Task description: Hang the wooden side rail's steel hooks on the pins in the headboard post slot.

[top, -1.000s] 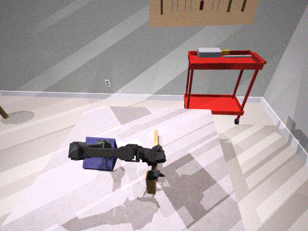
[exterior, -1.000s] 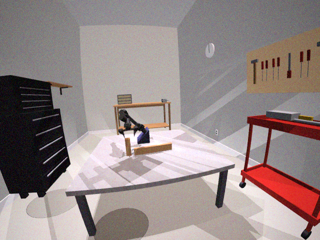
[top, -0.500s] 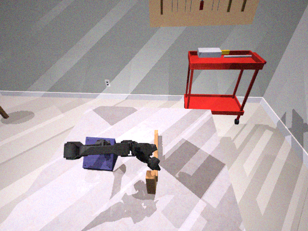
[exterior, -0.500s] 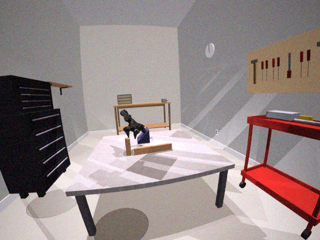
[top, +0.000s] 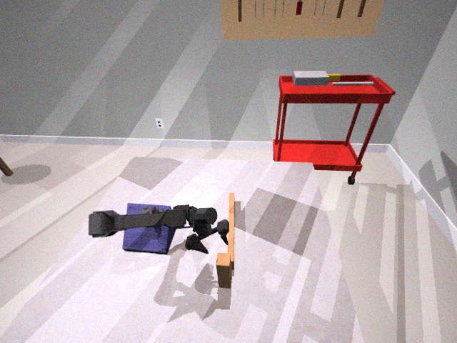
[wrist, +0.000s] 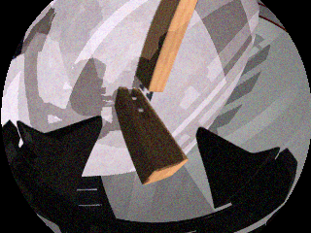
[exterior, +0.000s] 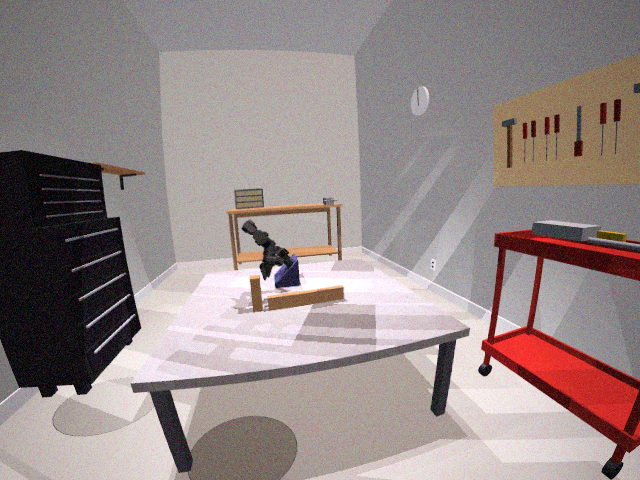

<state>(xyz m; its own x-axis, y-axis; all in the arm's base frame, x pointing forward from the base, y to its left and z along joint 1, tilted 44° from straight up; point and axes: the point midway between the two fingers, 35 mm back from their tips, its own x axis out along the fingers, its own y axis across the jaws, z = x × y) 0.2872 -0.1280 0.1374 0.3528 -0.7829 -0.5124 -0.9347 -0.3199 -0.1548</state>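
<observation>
Now: gripper tip 20 mm short of the headboard post, 60 mm to the left of it and 60 mm above it.
</observation>
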